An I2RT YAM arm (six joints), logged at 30 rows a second.
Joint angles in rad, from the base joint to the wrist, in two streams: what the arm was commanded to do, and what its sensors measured. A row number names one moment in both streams.
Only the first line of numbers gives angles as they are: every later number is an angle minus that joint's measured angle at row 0.
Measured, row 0:
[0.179 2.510 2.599 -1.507 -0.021 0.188]
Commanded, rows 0 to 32:
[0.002 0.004 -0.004 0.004 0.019 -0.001]
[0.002 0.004 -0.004 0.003 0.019 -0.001]
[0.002 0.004 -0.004 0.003 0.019 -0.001]
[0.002 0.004 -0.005 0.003 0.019 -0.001]
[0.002 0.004 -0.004 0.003 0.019 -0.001]
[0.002 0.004 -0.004 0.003 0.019 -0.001]
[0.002 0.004 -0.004 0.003 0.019 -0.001]
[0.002 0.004 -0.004 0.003 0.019 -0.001]
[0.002 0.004 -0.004 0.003 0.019 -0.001]
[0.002 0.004 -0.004 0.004 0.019 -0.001]
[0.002 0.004 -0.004 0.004 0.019 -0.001]
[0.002 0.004 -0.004 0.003 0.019 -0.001]
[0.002 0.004 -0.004 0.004 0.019 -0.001]
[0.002 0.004 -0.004 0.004 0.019 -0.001]
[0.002 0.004 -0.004 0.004 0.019 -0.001]
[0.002 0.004 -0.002 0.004 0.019 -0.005]
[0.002 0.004 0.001 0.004 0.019 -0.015]
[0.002 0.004 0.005 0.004 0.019 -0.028]
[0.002 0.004 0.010 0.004 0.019 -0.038]
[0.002 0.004 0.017 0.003 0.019 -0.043]
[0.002 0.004 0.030 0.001 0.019 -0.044]
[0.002 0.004 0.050 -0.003 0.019 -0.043]
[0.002 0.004 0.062 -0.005 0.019 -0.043]
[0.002 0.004 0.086 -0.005 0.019 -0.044]
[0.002 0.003 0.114 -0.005 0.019 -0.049]
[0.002 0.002 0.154 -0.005 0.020 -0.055]
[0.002 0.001 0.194 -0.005 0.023 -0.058]
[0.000 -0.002 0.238 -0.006 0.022 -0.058]
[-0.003 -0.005 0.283 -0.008 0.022 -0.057]
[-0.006 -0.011 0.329 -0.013 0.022 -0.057]
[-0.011 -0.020 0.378 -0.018 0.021 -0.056]
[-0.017 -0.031 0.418 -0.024 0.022 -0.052]
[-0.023 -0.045 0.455 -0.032 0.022 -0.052]
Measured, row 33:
[-0.006 0.004 0.359 -0.018 0.006 -0.050]
